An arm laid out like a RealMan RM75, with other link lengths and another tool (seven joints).
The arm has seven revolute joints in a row. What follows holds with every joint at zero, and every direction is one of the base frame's.
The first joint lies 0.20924 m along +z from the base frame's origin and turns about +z.
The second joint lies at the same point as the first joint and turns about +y.
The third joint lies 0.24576 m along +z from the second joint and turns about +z.
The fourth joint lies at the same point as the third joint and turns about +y.
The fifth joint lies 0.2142 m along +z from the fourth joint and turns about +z.
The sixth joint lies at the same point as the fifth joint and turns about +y.
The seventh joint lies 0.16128 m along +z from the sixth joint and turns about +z.
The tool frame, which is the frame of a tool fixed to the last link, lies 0.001 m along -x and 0.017 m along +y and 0.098 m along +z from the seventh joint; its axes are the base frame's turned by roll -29.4, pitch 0 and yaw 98.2 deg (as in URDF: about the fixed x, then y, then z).
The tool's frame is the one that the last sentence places.
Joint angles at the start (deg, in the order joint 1, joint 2, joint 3, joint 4, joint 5, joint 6, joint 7): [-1.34, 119.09, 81.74, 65.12, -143.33, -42.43, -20.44]
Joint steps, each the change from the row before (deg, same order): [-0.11, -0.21, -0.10, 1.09, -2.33, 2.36, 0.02]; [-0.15, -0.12, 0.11, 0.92, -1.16, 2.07, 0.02]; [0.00, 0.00, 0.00, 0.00, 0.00, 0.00, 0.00]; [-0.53, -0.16, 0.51, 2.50, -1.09, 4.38, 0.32]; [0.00, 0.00, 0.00, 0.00, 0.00, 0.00, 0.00]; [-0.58, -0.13, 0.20, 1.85, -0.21, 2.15, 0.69]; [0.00, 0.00, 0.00, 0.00, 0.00, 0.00, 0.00]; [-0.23, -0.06, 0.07, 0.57, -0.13, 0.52, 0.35]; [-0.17, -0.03, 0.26, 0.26, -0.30, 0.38, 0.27]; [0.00, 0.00, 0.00, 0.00, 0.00, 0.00, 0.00]
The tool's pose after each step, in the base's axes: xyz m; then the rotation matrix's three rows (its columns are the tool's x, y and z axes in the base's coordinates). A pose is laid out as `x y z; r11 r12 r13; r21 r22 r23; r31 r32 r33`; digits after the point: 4 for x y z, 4 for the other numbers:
0.2648 0.4387 0.0853; -0.7320 -0.5824 -0.3535; 0.1780 -0.6643 0.7260; -0.6576 0.4685 0.5899
0.2626 0.4411 0.0803; -0.7228 -0.5898 -0.3602; 0.1605 -0.6503 0.7426; -0.6722 0.4789 0.5647
0.2626 0.4411 0.0803; -0.7228 -0.5898 -0.3602; 0.1605 -0.6503 0.7426; -0.6722 0.4789 0.5647
0.2599 0.4446 0.0756; -0.7206 -0.5957 -0.3548; 0.1381 -0.6247 0.7685; -0.6794 0.5049 0.5324
0.2599 0.4446 0.0756; -0.7206 -0.5957 -0.3548; 0.1381 -0.6247 0.7685; -0.6794 0.5049 0.5324
0.2573 0.4450 0.0762; -0.7297 -0.5887 -0.3480; 0.1280 -0.6174 0.7761; -0.6717 0.5218 0.5259
0.2573 0.4450 0.0762; -0.7297 -0.5887 -0.3480; 0.1280 -0.6174 0.7761; -0.6717 0.5218 0.5259
0.2565 0.4448 0.0770; -0.7330 -0.5855 -0.3464; 0.1254 -0.6167 0.7771; -0.6686 0.5262 0.5255
0.2573 0.4444 0.0781; -0.7327 -0.5869 -0.3445; 0.1265 -0.6149 0.7784; -0.6687 0.5268 0.5248
0.2573 0.4444 0.0781; -0.7327 -0.5869 -0.3445; 0.1265 -0.6149 0.7784; -0.6687 0.5268 0.5248

